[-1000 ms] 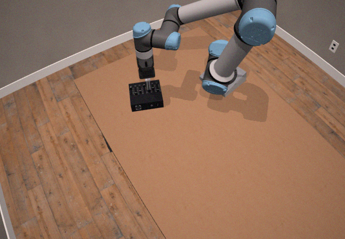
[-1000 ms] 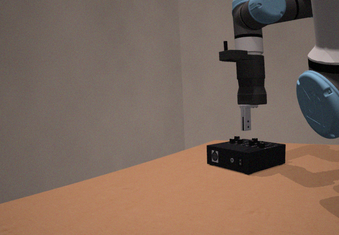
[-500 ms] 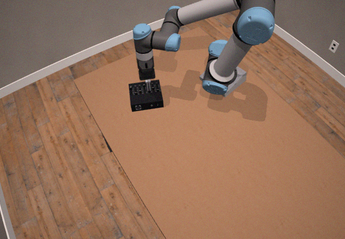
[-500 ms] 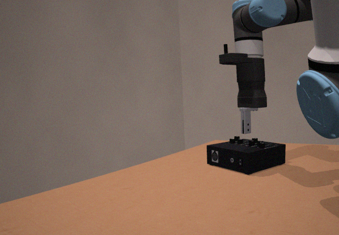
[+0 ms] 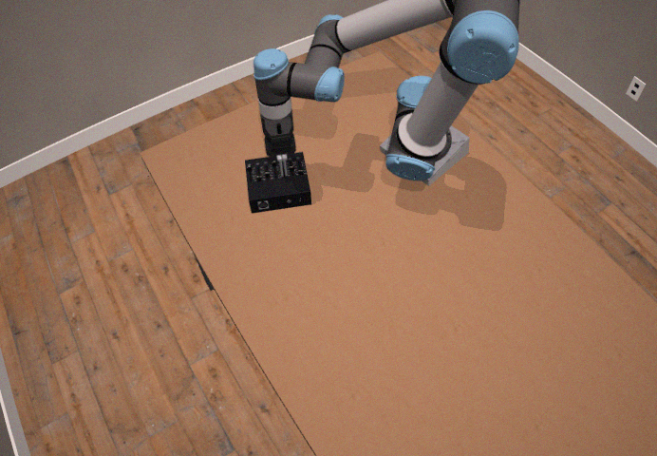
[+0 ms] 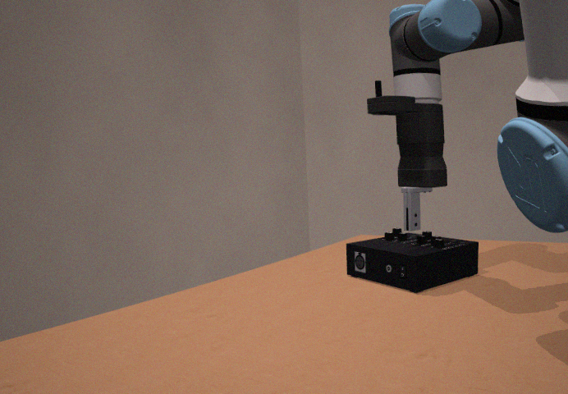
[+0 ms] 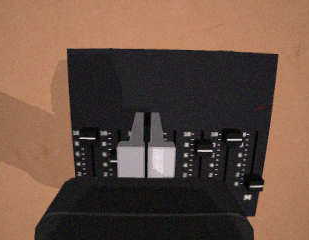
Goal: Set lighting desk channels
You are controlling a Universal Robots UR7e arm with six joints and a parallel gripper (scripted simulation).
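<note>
Now: the channel 3 fader cap 10 mm behind my hand, 20 mm to the right of it and 30 mm below it. From my hand the other things lie so: channel 2 fader cap (30 mm behind, 10 mm to the right, 30 mm below); master fader cap (50 mm ahead, 90 mm to the right, 30 mm below); channel 1 fader cap (40 mm behind, 10 mm to the left, 30 mm below).
</note>
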